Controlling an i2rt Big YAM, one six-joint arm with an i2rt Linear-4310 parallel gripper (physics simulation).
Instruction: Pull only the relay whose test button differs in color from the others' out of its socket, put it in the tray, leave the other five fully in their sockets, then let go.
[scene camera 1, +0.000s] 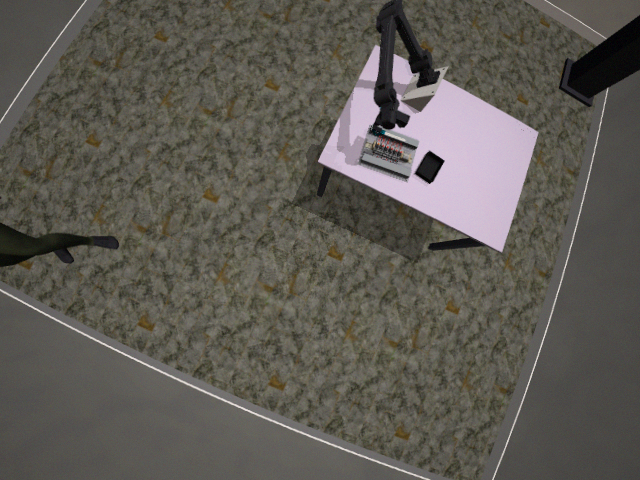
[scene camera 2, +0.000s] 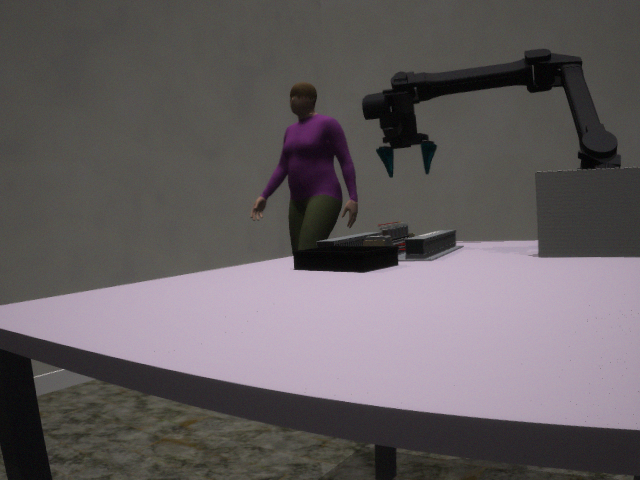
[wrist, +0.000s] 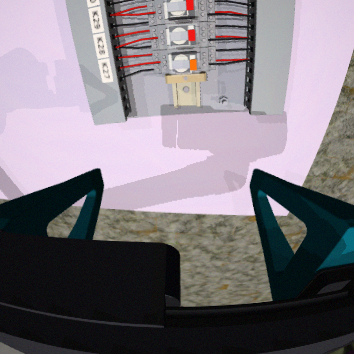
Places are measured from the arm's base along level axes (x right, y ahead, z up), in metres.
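Pixels of known places: gripper, fingertip midpoint: (scene camera 1: 377, 127) (scene camera 2: 409, 175) (wrist: 176, 176); arm's base at its link origin: (scene camera 1: 428, 80) (scene camera 2: 605, 202).
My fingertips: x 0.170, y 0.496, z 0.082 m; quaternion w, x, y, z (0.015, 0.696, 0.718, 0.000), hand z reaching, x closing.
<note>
For each thing: its middle in the pictures, then the offset to it from my fingertips. "pt": a spot on its surface instead. Level surfaces: height alone.
- relay with an orange test button, body centre: (wrist: 184, 62) (scene camera 2: 402, 230) dy +0.003, dx -0.050, dz -0.134 m
- label K27 at a spot on its surface: (wrist: 105, 71) pt dy -0.084, dx -0.039, dz -0.139 m
- black tray at the middle of its body: (scene camera 2: 345, 258) (scene camera 1: 429, 167) dy -0.032, dx -0.396, dz -0.164 m
- tan end clamp at the middle of its body: (wrist: 185, 75) dy +0.005, dx -0.032, dz -0.156 m
- table at its surface level: dz -0.181 m
In the wrist view, the relay with an orange test button (wrist: 181, 63) sits in its socket at the near end of the row, level with label K27 (wrist: 105, 71). The neighbouring relays (wrist: 181, 36) (wrist: 177, 7) have red buttons; the rest of the row is cut off there. The relay panel (scene camera 1: 383, 167) (scene camera 2: 432, 244) (wrist: 272, 60) lies on the table. My gripper (scene camera 1: 378, 122) (scene camera 2: 408, 175) (wrist: 176, 176) is open and empty, high above the panel. The black tray (scene camera 1: 430, 167) (scene camera 2: 330, 260) sits beside the panel.
Wire ducts (wrist: 111, 95) flank the relays, with red and black wires between. A tan end clamp (wrist: 185, 78) stands beside the orange-button relay. The arm's base stands on a grey box (scene camera 2: 584, 211) on the table (scene camera 1: 475, 180). A person (scene camera 2: 315, 155) (scene camera 1: 41, 243) is beyond the table.
</note>
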